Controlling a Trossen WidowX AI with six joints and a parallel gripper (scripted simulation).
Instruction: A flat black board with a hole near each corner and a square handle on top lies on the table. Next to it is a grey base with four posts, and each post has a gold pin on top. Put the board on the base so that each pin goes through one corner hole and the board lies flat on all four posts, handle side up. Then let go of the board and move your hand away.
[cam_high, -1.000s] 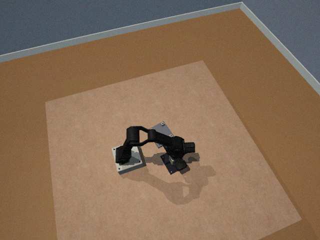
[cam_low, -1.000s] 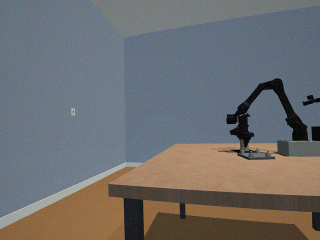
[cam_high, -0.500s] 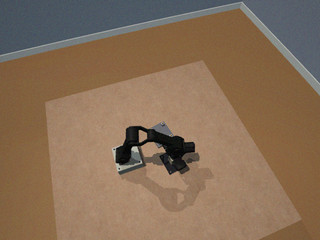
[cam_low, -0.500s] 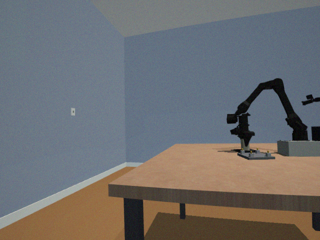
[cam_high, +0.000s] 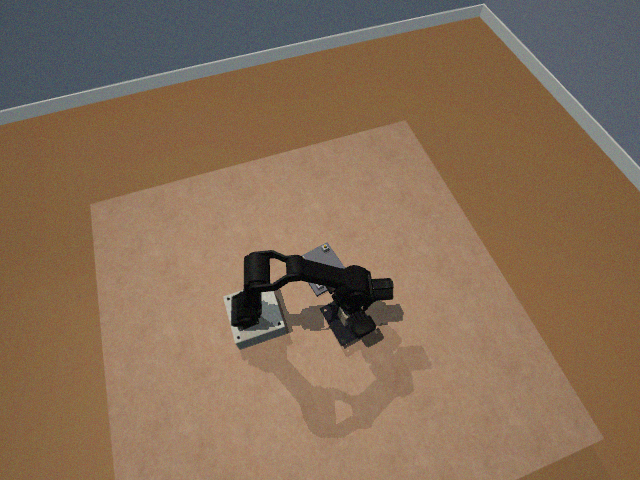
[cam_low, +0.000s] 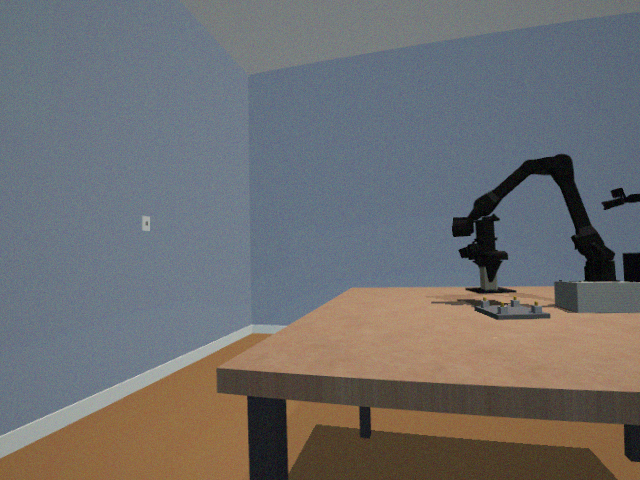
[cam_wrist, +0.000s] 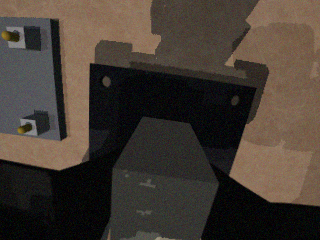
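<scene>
The grey base is 20 cm to the left of my gripper tip and 7 cm below it. Round my gripper tip: flat black board 1 cm below.
</scene>
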